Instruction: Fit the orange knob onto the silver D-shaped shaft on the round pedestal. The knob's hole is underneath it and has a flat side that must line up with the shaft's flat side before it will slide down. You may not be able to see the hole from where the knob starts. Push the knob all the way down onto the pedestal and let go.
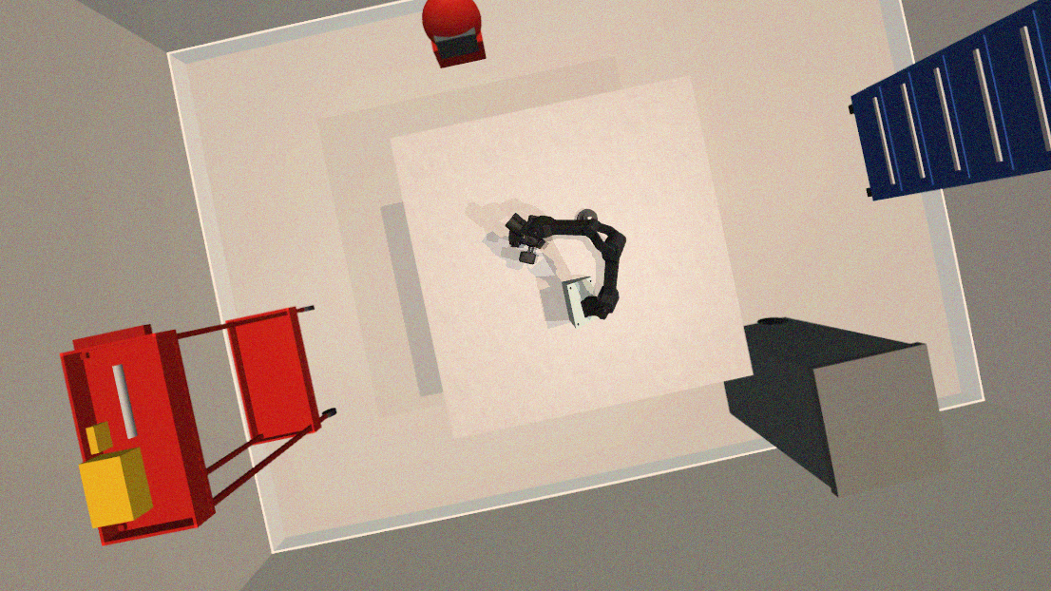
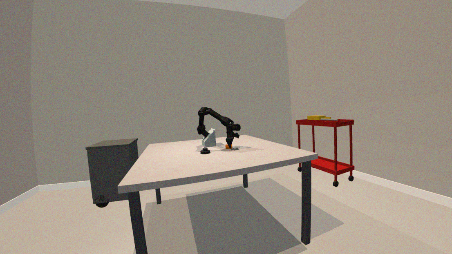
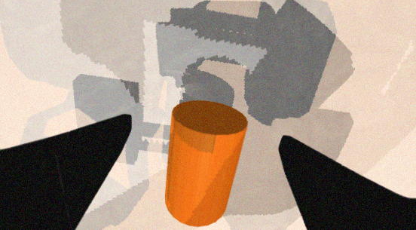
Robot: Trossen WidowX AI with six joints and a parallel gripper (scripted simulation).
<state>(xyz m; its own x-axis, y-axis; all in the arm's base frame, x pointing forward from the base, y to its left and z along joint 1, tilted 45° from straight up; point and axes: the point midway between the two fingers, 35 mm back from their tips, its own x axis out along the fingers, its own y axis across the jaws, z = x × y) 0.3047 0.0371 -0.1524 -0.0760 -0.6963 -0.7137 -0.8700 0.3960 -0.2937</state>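
The orange knob lies right at my gripper tip. From my gripper tip the other things lie so: dark round pedestal (2 cm ahead, 25 cm to the right, 2 cm above).
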